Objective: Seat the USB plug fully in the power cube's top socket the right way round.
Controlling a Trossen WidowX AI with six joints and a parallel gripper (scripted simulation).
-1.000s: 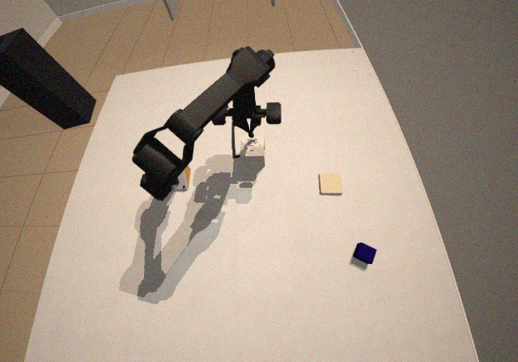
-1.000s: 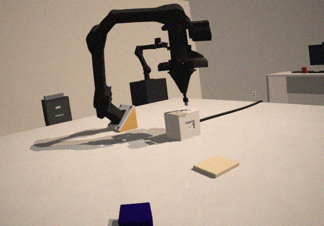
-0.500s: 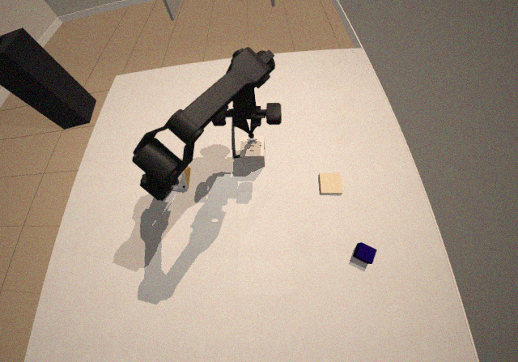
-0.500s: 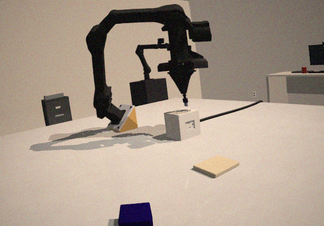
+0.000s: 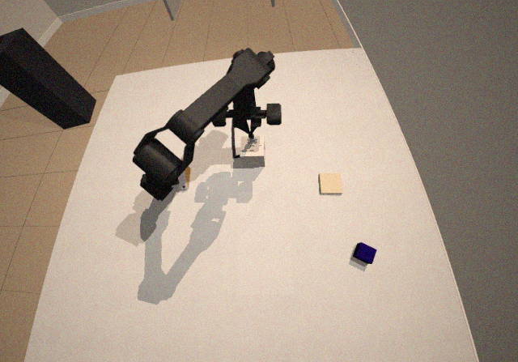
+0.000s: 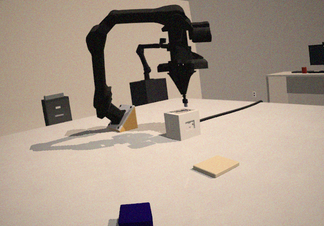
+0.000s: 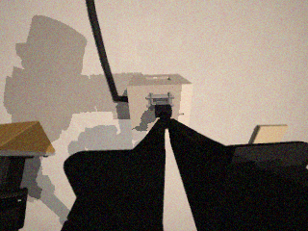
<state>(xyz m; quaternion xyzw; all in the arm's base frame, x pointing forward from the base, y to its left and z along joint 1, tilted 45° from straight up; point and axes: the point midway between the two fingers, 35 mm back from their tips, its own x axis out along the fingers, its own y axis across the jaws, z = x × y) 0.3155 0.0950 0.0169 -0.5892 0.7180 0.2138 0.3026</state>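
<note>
Now: gripper tip 20 mm above the dark USB plug. Also, from my gripper tip: dark blue block (390 mm to the right, 260 mm ahead, 110 mm below); flat tan pad (230 mm ahead, 170 mm to the right, 120 mm below); USB socket (60 mm below).
</note>
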